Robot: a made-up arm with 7 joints. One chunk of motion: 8 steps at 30 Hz.
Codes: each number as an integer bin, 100 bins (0 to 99) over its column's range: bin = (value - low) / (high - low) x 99, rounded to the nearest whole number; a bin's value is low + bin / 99 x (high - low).
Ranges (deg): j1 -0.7..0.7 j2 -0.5..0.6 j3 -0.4..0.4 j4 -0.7..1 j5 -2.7..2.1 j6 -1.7..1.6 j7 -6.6..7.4
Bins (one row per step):
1: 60 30 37 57 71 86 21
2: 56 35 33 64 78 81 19
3: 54 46 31 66 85 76 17
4: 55 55 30 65 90 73 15
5: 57 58 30 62 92 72 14
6: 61 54 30 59 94 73 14
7: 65 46 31 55 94 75 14
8: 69 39 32 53 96 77 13
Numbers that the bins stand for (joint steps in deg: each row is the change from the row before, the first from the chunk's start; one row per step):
1: 0.148 -0.167 -0.101 0.279 0.742 1.167 -3.630
2: 0.092 -0.111 -0.133 0.399 1.082 1.000 -3.913
3: 0.064 0.011 -0.149 0.433 1.421 0.833 -4.196
4: 0.078 0.111 -0.158 0.416 1.664 0.733 -4.479
5: 0.106 0.144 -0.158 0.365 1.761 0.700 -4.620
6: 0.163 0.100 -0.158 0.313 1.858 0.733 -4.620
7: 0.219 0.011 -0.149 0.244 1.858 0.800 -4.620
8: 0.276 -0.067 -0.141 0.210 1.955 0.867 -4.762

